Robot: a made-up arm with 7 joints. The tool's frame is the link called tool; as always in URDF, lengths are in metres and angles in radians.
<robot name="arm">
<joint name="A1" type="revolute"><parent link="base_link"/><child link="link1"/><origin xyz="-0.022 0.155 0.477"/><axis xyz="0 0 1"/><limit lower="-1.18" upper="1.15" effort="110" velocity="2.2"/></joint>
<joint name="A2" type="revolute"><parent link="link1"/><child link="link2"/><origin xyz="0.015 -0.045 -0.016"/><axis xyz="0.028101 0.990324 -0.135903"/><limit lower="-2.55" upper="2.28" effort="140" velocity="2.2"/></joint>
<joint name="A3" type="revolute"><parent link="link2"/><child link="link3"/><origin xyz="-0.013 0.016 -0.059"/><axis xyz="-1 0 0"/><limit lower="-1.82" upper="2.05" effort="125" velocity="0.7"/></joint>
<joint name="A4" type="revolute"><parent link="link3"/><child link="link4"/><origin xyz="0.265 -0.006 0.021"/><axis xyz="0 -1 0"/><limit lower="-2.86" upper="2.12" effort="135" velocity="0.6"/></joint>
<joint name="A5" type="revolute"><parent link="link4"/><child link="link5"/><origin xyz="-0.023 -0.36 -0.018"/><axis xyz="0.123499 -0.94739 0.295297"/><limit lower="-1.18" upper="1.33" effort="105" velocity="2.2"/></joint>
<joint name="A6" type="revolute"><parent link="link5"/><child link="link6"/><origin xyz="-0.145 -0.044 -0.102"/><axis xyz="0.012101 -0.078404 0.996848"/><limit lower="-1.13" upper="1.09" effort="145" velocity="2.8"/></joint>
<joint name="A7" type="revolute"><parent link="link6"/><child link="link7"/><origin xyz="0.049 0.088 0.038"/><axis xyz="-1 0 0"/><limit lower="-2.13" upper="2.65" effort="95" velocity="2.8"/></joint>
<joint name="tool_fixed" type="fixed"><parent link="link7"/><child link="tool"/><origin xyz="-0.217 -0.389 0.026"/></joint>
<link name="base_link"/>
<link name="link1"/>
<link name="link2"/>
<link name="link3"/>
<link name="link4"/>
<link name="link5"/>
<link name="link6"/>
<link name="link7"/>
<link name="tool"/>
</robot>
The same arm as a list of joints. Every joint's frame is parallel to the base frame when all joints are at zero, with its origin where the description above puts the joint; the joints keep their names.
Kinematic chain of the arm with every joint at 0, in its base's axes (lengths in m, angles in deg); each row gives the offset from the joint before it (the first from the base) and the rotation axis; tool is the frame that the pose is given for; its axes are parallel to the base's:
A1: xyz -0.022 0.155 0.477 axis +z
A2: xyz 0.015 -0.045 -0.016 axis 0.028101 0.990324 -0.135903
A3: xyz -0.013 0.016 -0.059 axis -x
A4: xyz 0.265 -0.006 0.021 axis -y
A5: xyz -0.023 -0.36 -0.018 axis 0.123499 -0.94739 0.295297
A6: xyz -0.145 -0.044 -0.102 axis 0.012101 -0.078404 0.996848
A7: xyz 0.049 0.088 0.038 axis -x
tool: xyz -0.217 -0.389 0.026
Joint limits (deg, base to tool): -67.61..65.89 -146.1..130.63 -104.28..117.46 -163.87..121.47 -67.61..76.2 -64.74..62.45 -122.04..151.83

